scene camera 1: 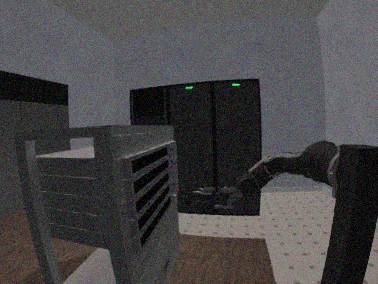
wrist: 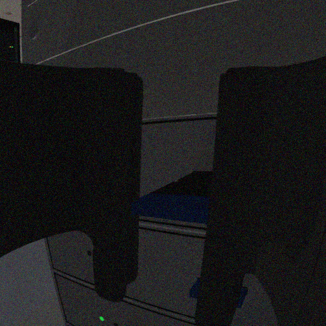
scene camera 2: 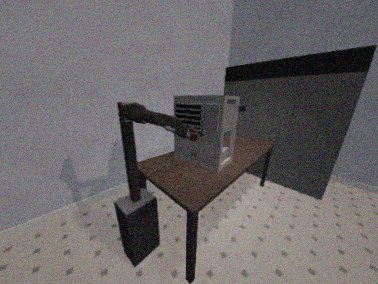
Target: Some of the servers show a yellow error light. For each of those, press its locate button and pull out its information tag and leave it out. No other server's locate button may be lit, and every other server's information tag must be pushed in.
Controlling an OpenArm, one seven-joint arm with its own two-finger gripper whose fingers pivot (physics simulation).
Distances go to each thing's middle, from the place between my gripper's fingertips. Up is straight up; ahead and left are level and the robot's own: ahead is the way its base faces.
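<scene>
The dark pedestal (scene camera 2: 139,230) is a long way to the left of my hand, well below it and a long way behind it.
</scene>
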